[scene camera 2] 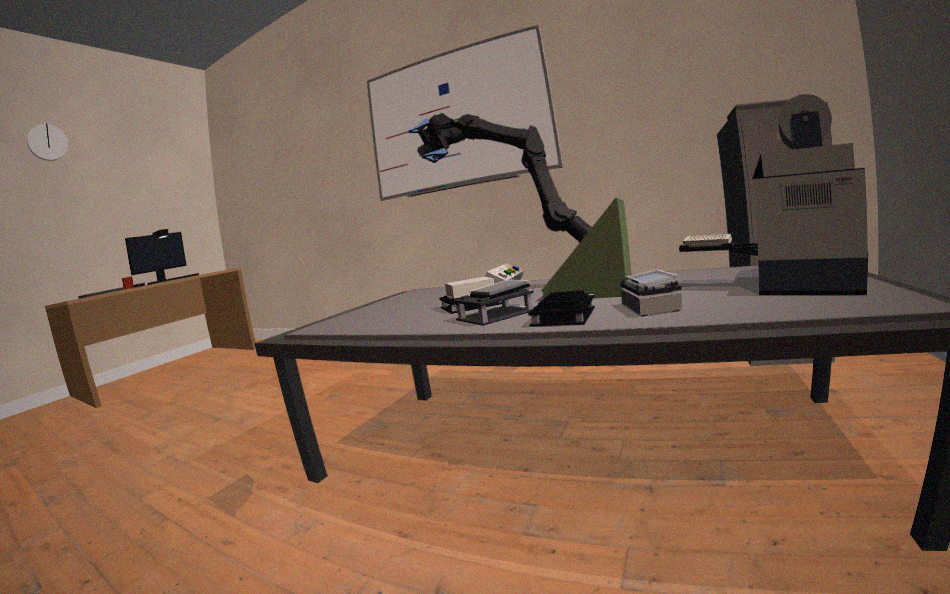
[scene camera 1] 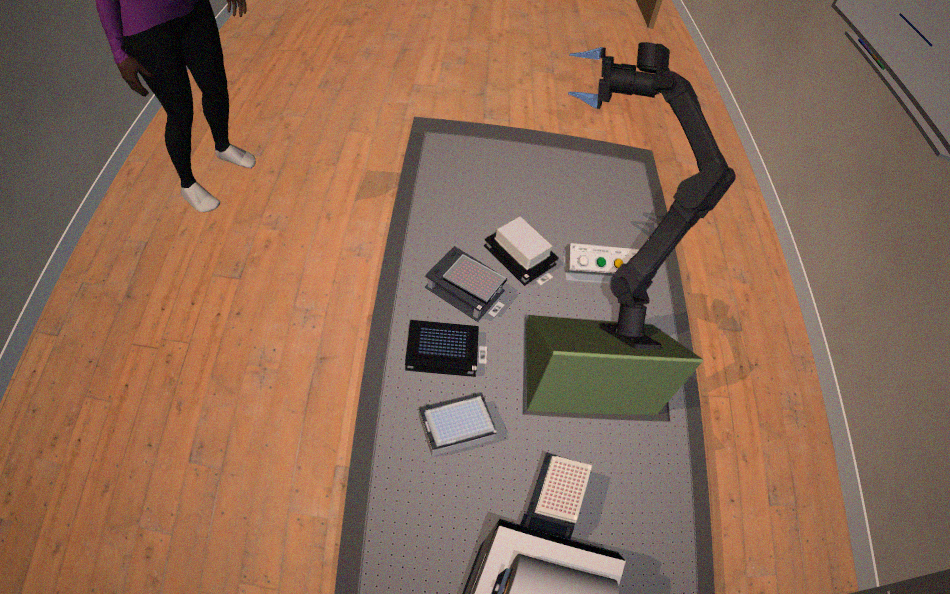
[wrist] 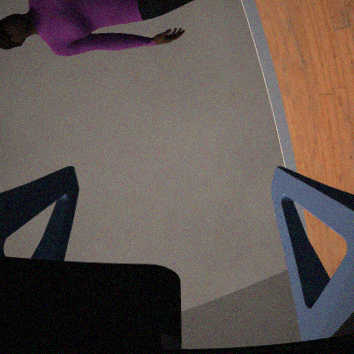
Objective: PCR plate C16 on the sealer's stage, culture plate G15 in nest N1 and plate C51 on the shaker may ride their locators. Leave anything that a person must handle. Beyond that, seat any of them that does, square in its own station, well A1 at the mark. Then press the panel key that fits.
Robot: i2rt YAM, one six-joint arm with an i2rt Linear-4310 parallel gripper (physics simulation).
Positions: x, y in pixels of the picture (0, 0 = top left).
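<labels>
I can see my gripper in the wrist view (174, 177), and my gripper shows in scene camera 1 and in scene camera 2 as well. On my gripper, (scene camera 1: 595, 100) and (scene camera 2: 443, 148) are the same spot.
</labels>
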